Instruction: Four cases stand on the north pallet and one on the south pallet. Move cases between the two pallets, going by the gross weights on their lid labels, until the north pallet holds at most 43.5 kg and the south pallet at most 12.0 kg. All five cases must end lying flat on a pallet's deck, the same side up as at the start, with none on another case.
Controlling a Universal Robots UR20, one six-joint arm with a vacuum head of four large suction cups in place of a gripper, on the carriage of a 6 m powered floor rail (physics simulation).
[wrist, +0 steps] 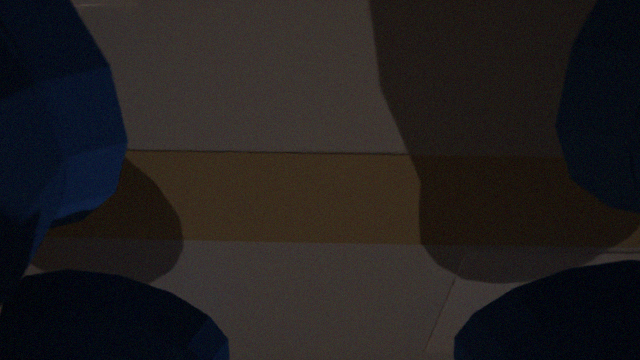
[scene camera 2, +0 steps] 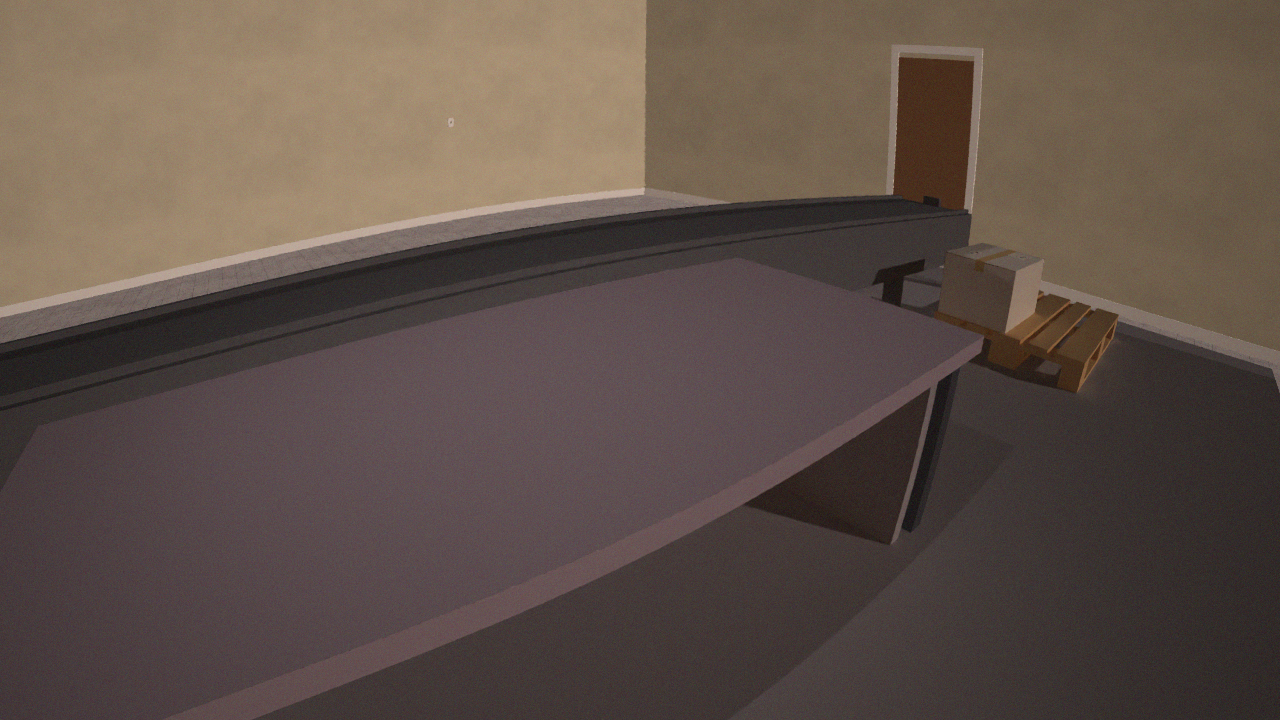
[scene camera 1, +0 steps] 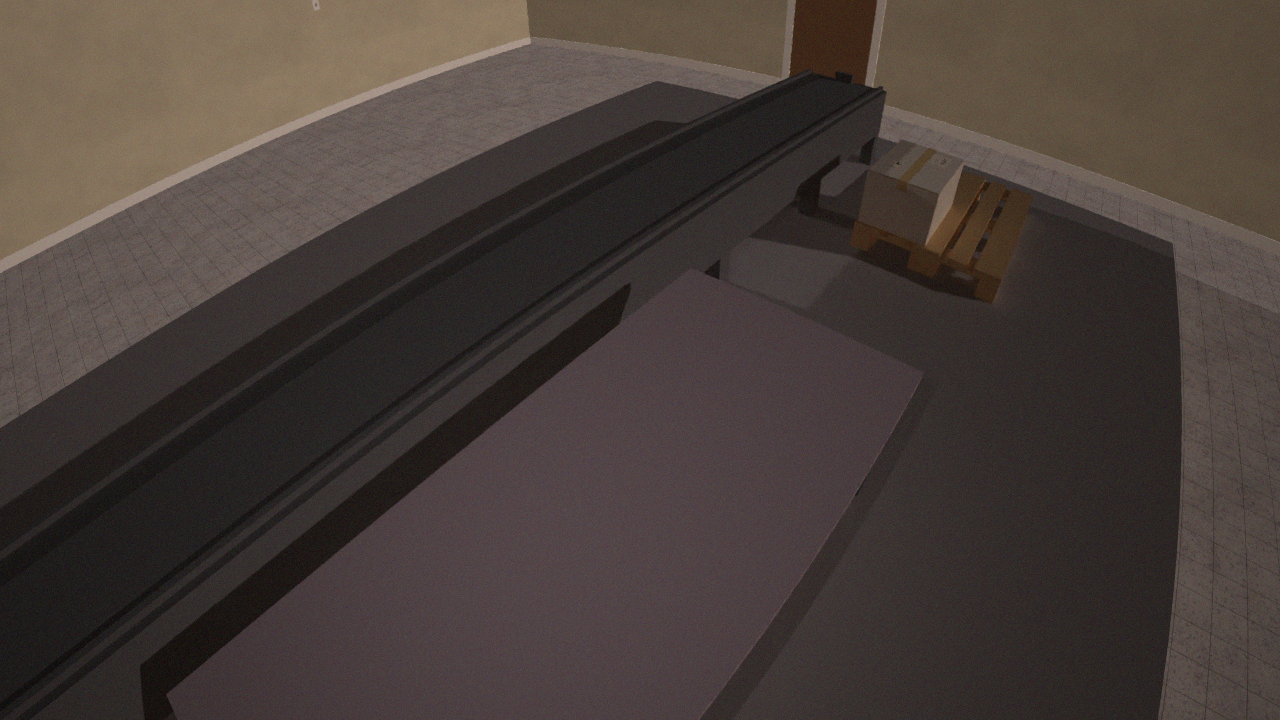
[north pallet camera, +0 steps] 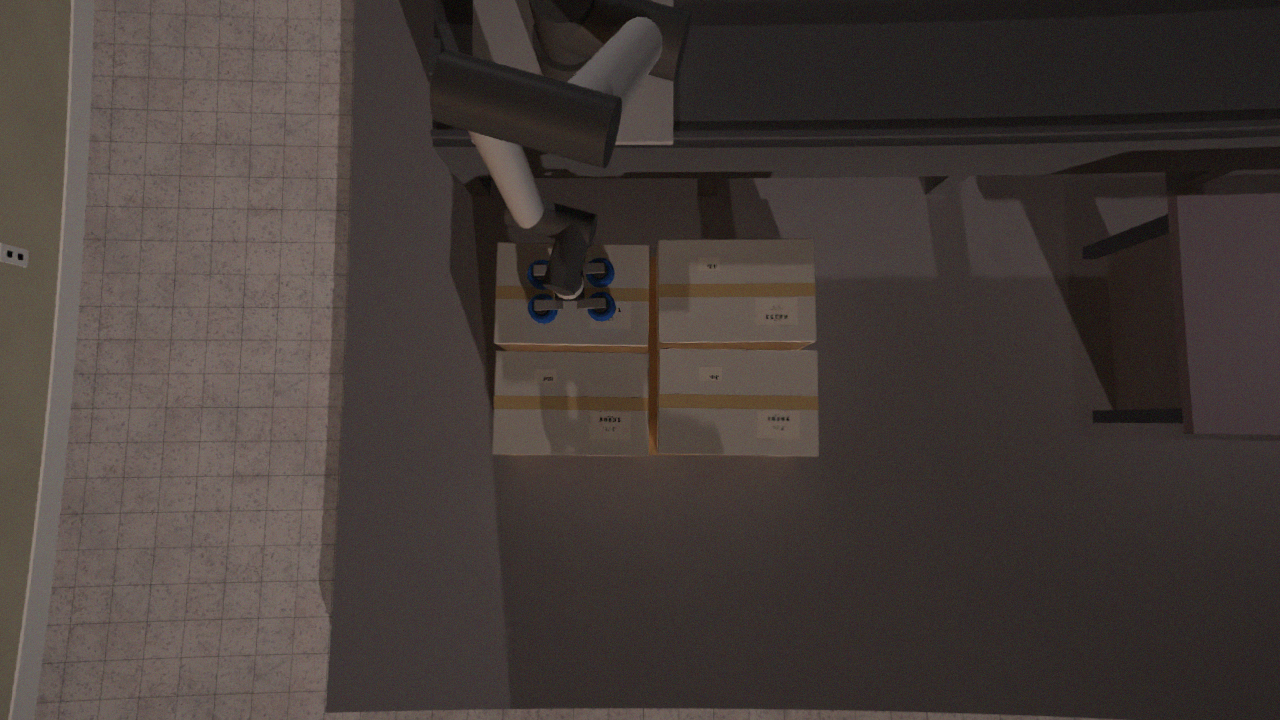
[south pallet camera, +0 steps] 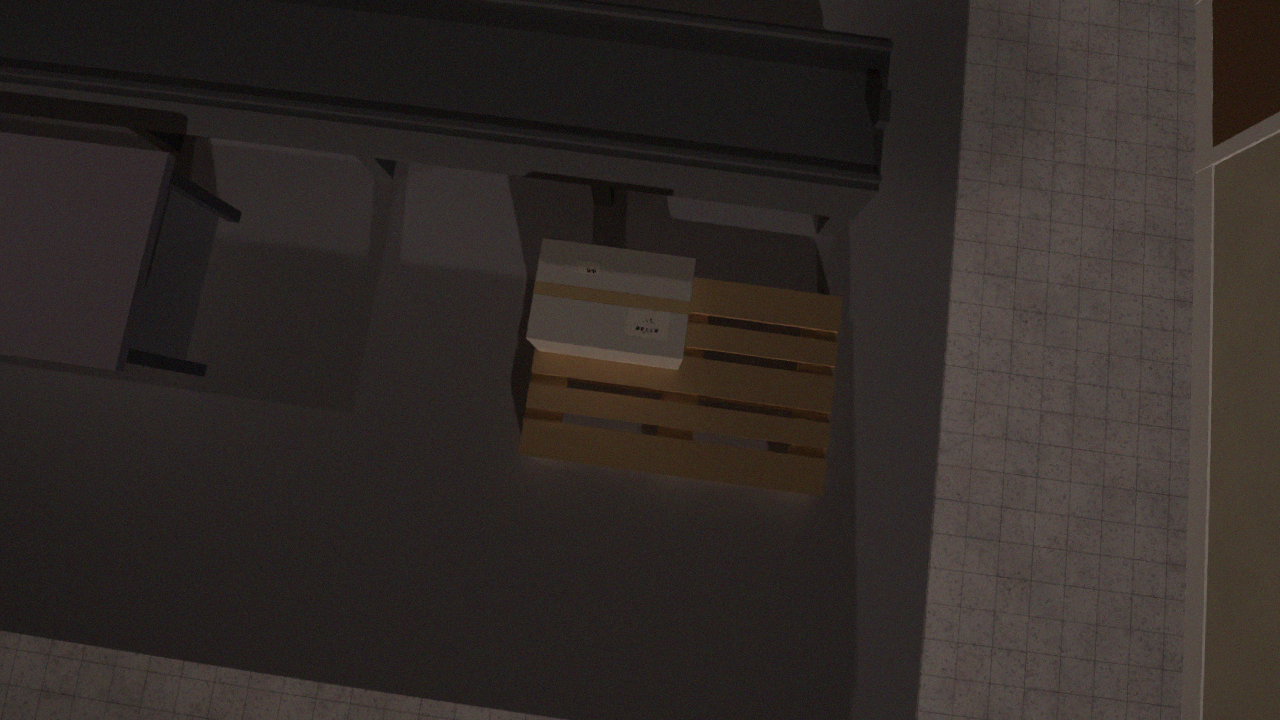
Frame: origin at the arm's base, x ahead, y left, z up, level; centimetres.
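Seen in the pictures: hand, its tool point: (wrist: pixel 337 246).
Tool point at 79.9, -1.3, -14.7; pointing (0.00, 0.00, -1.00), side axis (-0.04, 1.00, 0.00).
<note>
Pixels of each thing's top centre, then the offset from my tool point to it, as dx, dy, dz. Level surfaces: height alone.
- back left case, centre of its top: (wrist: pixel 331 203) (north pallet camera: pixel 572 293) +0.2, -0.2, -2.7
- back right case, centre of its top: (north pallet camera: pixel 736 290) -0.2, +59.5, +1.8
- front left case, centre of its top: (north pallet camera: pixel 571 403) +40.3, -0.2, -3.9
- front right case, centre of its top: (north pallet camera: pixel 738 401) +40.0, +59.6, +1.7
- long table, height of its surface: dz +10.7
My vacuum head (north pallet camera: pixel 571 291) (wrist: pixel 330 210), four blue suction cups, is low over the back left case (north pallet camera: pixel 512 329) (wrist: pixel 280 75) on the north pallet (north pallet camera: pixel 653 394). In the wrist view the cups' shadows fall offset on lid and tape, so it looks slightly above and holds nothing. The label is mostly covered by a cup. The back right case (north pallet camera: pixel 760 259), front left case (north pallet camera: pixel 528 440) and front right case (north pallet camera: pixel 698 440) lie flat beside it; their weights are too small to read. The fifth case (south pallet camera: pixel 581 313) (scene camera 1: pixel 895 205) (scene camera 2: pixel 975 286) lies flat on the south pallet (south pallet camera: pixel 680 456) (scene camera 1: pixel 1006 232).
A long table (scene camera 1: pixel 581 492) (scene camera 2: pixel 447 447) (north pallet camera: pixel 1235 313) (south pallet camera: pixel 71 250) stands between the pallets. The floor rail (north pallet camera: pixel 895 71) (south pallet camera: pixel 447 71) runs behind them. The arm (north pallet camera: pixel 528 107) reaches out from the rail over the north pallet. South deck slats show beside and in front of the case.
</note>
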